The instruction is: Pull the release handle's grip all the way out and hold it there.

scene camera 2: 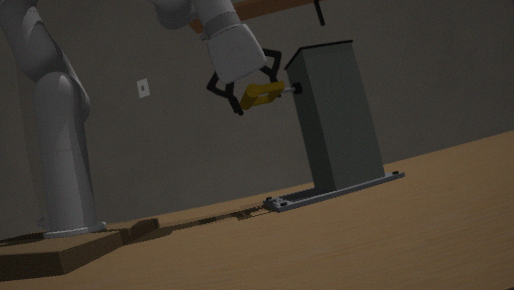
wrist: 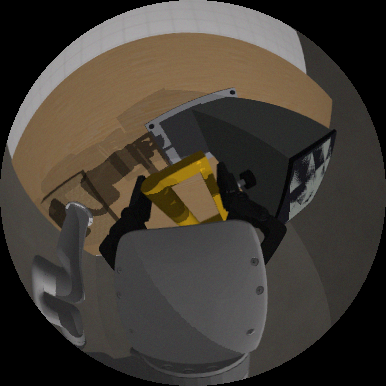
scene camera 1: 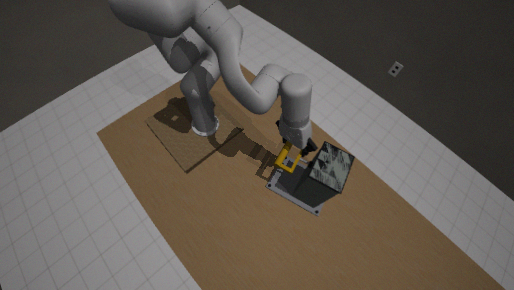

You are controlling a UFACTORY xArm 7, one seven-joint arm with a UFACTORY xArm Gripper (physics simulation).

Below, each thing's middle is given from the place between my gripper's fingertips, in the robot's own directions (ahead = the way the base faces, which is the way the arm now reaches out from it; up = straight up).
My hand is 19 cm above the grey base plate (scene camera 2: pixel 312 195), 9 cm short of it and 2 cm to the left of it.
